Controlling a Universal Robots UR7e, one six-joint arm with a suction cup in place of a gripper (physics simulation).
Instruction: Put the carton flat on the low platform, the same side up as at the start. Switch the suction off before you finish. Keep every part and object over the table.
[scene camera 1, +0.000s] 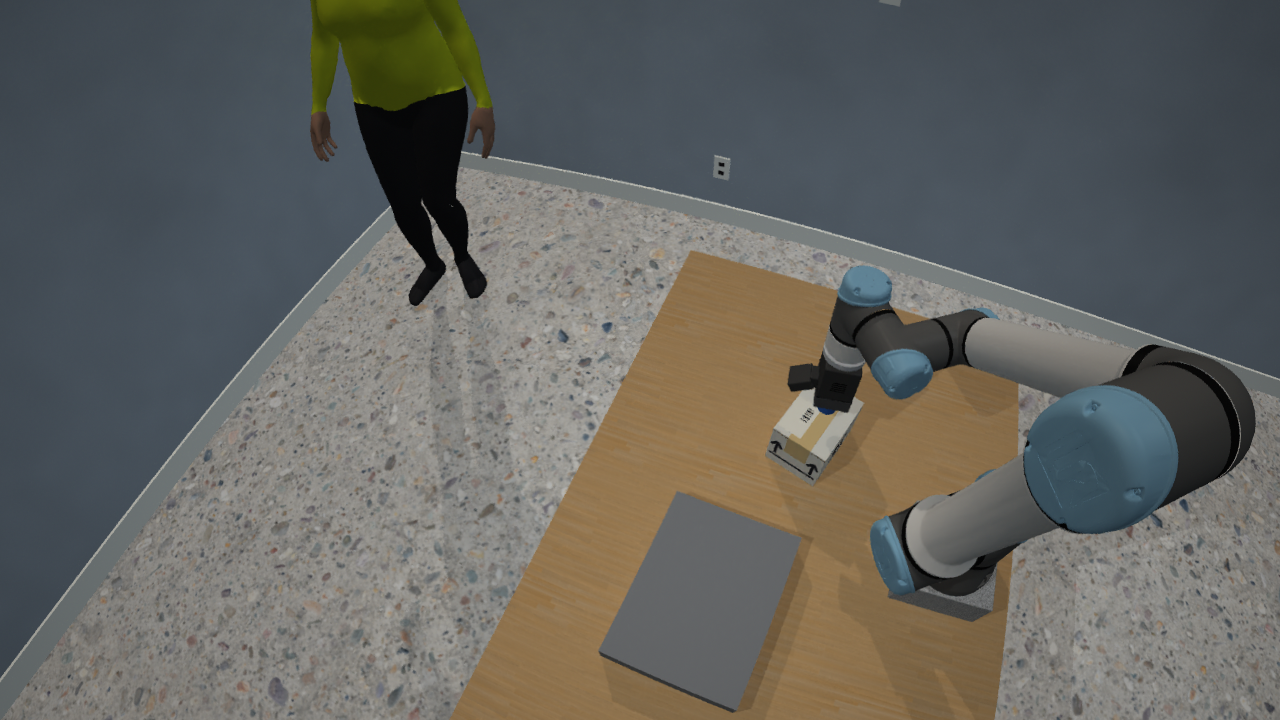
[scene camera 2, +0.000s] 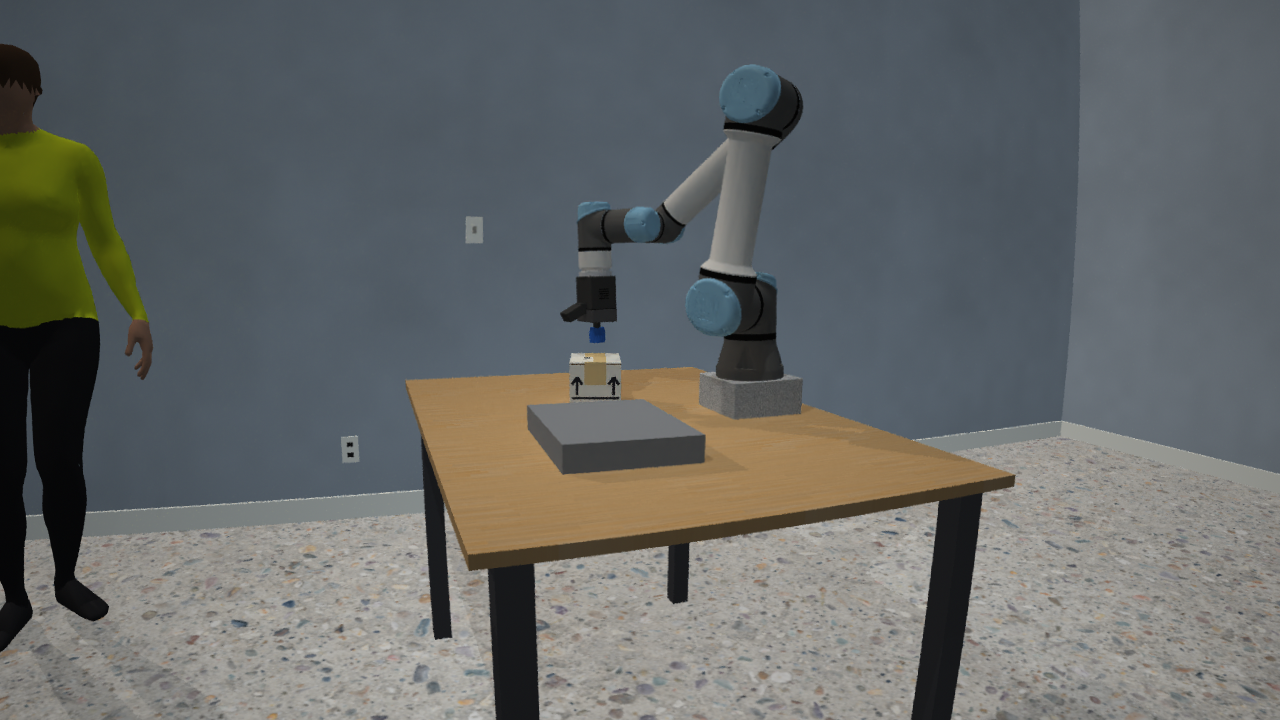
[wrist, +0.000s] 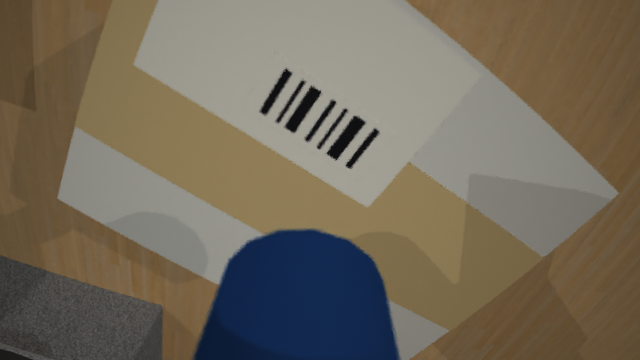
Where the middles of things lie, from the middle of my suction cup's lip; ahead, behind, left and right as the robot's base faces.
The white carton (scene camera 1: 804, 441) lies 100 mm below my suction cup. Round my suction cup: low grey platform (scene camera 1: 696, 615) 360 mm to the left, 150 mm ahead, 130 mm below.
